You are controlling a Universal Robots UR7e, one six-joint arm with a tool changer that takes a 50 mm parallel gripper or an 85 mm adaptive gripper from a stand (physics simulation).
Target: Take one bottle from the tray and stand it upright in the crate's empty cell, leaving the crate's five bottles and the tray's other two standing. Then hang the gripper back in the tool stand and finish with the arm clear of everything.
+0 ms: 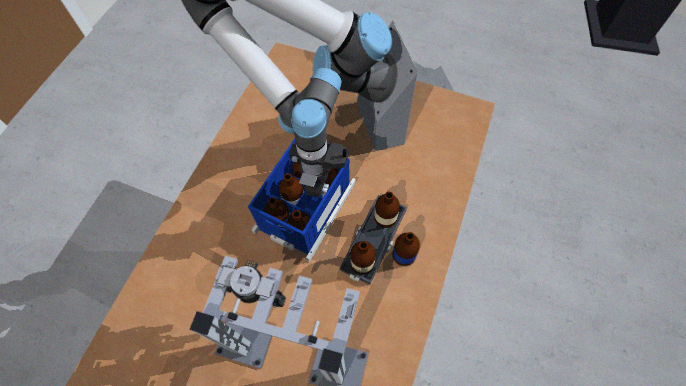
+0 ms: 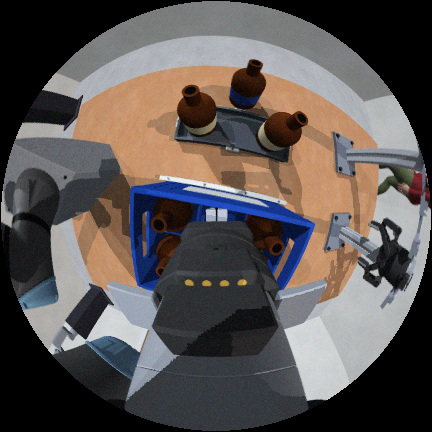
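Seen in the pictures: arm's base at its link origin: [image 1: 381, 78] [image 2: 36, 193].
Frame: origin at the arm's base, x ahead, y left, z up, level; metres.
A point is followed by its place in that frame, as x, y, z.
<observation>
My gripper [image 1: 322, 190] [image 2: 216, 215] points down at the blue crate's [image 1: 280, 225] @[0.500, -0.221, -0.092] [image 2: 136, 240] @[0.242, -0.145, -0.084] middle cell on the tray side. Its two pale fingers are together, with no bottle between them. Brown bottles stand in the other cells, including one [image 1: 291, 189] @[0.365, -0.223, -0.127] beside the gripper and one [image 2: 172, 215] @[0.302, -0.120, -0.119] in a tray-side corner; the gripper partly hides the rest. Two cream-banded bottles [image 1: 387, 209] @[0.383, 0.072, -0.133] [image 1: 363, 257] @[0.543, 0.023, -0.130] stand at the ends of the dark tray [image 1: 374, 238] @[0.436, 0.045, -0.246] [image 2: 235, 131] @[0.438, 0.038, -0.245]. A blue-banded bottle [image 1: 407, 248] @[0.496, 0.143, -0.135] [image 2: 247, 86] @[0.462, 0.113, -0.148] stands upright on the table beside the tray.
The tool stand [image 1: 285, 333] @[0.813, -0.108, 0.091] stands in front of the crate, with another gripper [image 1: 245, 281] [image 2: 395, 255] hanging in it. The arm's grey pedestal [image 1: 395, 112] @[0.087, 0.056, -0.051] [image 2: 90, 175] @[0.096, -0.004, -0.135] is behind the crate. A white rail [image 1: 332, 217] @[0.396, -0.096, -0.222] [image 2: 225, 190] @[0.395, -0.103, -0.221] runs along the crate's tray side.
</observation>
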